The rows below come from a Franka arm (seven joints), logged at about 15 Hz.
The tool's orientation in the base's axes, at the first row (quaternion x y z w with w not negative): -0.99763, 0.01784, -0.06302, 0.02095
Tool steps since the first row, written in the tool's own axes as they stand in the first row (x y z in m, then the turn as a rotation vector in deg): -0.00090, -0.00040, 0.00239, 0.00, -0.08, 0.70; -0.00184, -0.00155, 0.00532, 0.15, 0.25, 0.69; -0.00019, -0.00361, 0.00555, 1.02, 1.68, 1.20; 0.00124, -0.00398, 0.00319, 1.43, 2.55, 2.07; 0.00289, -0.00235, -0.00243, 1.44, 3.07, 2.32; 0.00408, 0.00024, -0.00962, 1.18, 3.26, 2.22; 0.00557, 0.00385, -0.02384, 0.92, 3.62, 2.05; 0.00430, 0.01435, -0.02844, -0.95, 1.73, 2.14; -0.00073, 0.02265, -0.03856, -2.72, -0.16, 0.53; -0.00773, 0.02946, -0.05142, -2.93, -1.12, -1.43
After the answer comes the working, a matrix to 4 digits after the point.
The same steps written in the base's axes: -0.00058, 0.00053, -0.00246, 0.09, 0.11, -0.69; -0.00110, 0.00183, -0.00543, 0.23, -0.23, -0.68; 0.00063, 0.00383, -0.00537, 1.11, -1.67, -1.14; 0.00176, 0.00405, -0.00283, 1.60, -2.52, -1.99; 0.00264, 0.00214, 0.00287, 1.62, -3.03, -2.25; 0.00282, -0.00078, 0.01003, 1.34, -3.21, -2.20; 0.00238, -0.00500, 0.02416, 1.05, -3.57, -2.08; 0.00019, -0.01562, 0.02809, -0.73, -1.61, -2.32; -0.00635, -0.02411, 0.03713, -2.62, 0.28, -0.86; -0.01514, -0.03115, 0.04870, -3.05, 1.17, 1.10
The tool's axes in the first row as the columns of a matrix, in the base's axes (rounded; the answer above uses it unrounded):
0.9914, -0.0330, 0.1265
-0.0382, -0.9985, 0.0396
0.1250, -0.0440, -0.9912

